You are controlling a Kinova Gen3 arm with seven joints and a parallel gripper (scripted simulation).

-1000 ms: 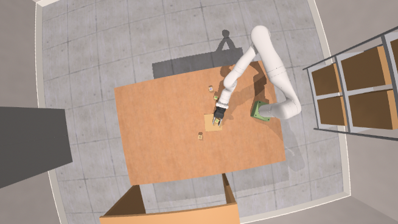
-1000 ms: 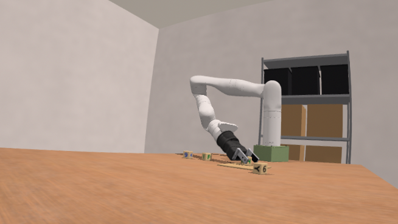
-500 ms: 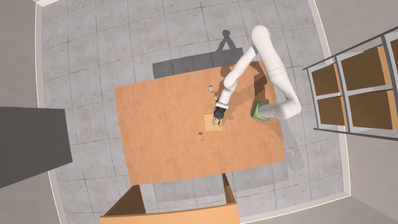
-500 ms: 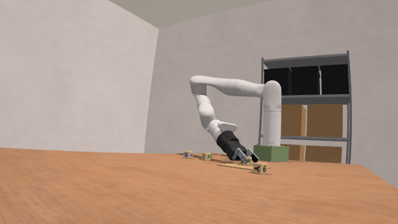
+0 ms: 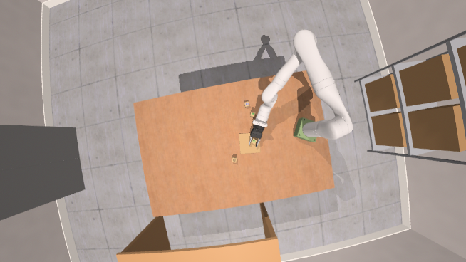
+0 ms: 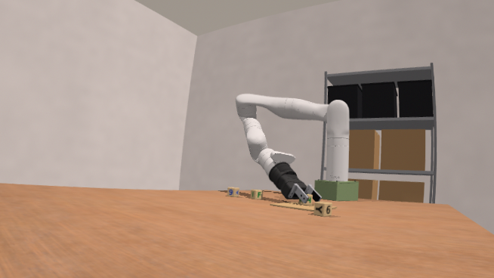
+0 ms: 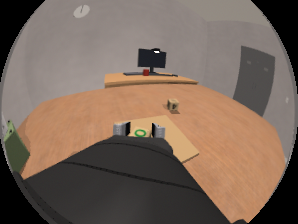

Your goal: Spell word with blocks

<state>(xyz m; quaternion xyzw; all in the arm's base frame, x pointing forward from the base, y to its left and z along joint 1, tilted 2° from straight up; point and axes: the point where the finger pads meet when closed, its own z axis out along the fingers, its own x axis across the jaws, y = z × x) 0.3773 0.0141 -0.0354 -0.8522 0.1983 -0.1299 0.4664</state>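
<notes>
Right now my hand is 10 mm to the left of the wooden block, 10 mm past it and 10 mm above it. Also, from my hand: green-lettered block 200 mm to the right, 40 mm behind, 10 mm below; tan mat 30 mm below, 20 mm ahead, 10 mm to the right; blue-lettered block 270 mm to the right, 10 mm below, 10 mm behind.
</notes>
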